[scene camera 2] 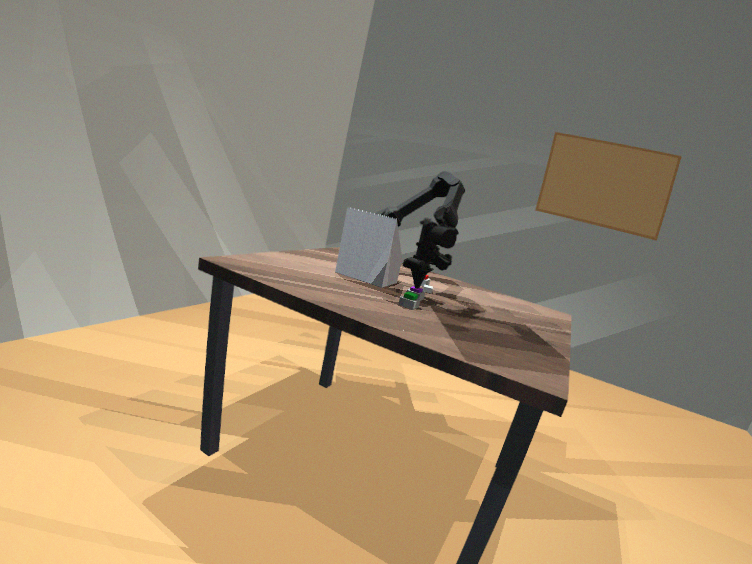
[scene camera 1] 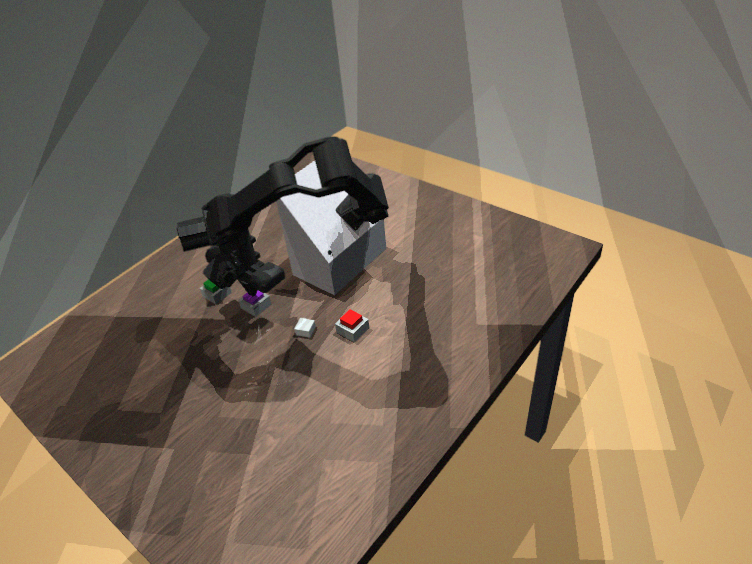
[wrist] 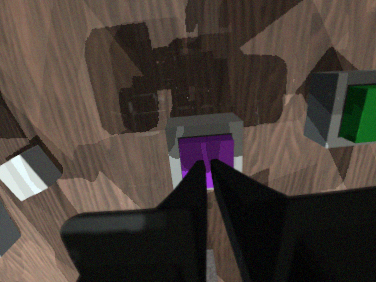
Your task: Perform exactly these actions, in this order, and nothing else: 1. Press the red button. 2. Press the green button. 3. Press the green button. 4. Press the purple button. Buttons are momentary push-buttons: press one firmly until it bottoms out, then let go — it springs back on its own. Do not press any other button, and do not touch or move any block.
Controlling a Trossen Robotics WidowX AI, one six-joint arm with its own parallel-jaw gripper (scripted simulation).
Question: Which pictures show my gripper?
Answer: Scene camera 2, scene camera 1 and the wrist view: all of them.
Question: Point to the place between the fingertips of my gripper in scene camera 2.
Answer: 416, 288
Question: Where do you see a purple button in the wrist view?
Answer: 221, 147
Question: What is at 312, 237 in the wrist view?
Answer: My gripper.
